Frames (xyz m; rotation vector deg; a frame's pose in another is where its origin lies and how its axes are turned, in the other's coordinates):
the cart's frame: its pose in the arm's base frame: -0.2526 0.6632 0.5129 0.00 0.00 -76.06
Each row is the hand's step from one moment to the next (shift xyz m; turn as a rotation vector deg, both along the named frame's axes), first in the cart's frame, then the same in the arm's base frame.
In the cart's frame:
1: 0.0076 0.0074 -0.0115 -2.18 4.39 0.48
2: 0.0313 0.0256 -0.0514 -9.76 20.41 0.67
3: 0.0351 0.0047 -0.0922 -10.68 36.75 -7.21
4: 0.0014 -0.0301 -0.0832 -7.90 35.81 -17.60
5: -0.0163 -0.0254 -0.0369 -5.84 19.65 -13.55
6: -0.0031 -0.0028 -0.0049 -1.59 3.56 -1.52
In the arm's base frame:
1: 0.0090 -0.0056 -0.0115 3.74 3.17 0.48
2: 0.0324 -0.0242 -0.0514 17.46 14.39 0.67
3: 0.0130 -0.0329 -0.0922 33.09 19.22 -7.21
4: -0.0289 -0.0086 -0.0832 32.85 16.29 -17.60
5: -0.0286 0.0097 -0.0369 17.66 10.40 -13.55
6: -0.0035 0.0023 -0.0049 3.07 2.40 -1.52

